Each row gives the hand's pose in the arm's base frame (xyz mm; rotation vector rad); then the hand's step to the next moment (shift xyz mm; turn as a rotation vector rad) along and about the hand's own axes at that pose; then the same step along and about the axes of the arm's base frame.
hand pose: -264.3 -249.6 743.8 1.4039 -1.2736 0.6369
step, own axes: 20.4 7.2 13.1 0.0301 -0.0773 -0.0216
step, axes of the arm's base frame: -4.3 -18.0 17.2 0.0855 -0.0026 0.0057
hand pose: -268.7 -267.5 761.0 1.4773 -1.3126 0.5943
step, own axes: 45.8 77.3 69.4 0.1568 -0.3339 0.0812
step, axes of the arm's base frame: -76.4 -72.1 43.1 0.3320 -0.1795 -0.0135
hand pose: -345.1 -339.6 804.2 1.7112 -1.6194 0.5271
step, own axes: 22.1 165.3 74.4 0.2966 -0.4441 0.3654
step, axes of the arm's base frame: -171.5 -62.8 2.1 0.4079 -0.4863 -0.1257
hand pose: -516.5 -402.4 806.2 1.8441 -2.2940 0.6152
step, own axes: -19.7 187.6 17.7 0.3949 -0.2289 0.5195
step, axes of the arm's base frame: -172.5 42.3 -65.9 0.2005 -0.5996 -0.2801
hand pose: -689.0 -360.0 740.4 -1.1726 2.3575 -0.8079
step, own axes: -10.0 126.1 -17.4 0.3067 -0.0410 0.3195
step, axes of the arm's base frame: -78.6 74.9 -67.2 0.0275 -0.3722 -0.2419
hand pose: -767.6 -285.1 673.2 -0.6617 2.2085 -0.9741
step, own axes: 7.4 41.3 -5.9 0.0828 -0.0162 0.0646
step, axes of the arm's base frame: -17.0 22.7 -31.5 -0.0070 -0.0936 -0.0498
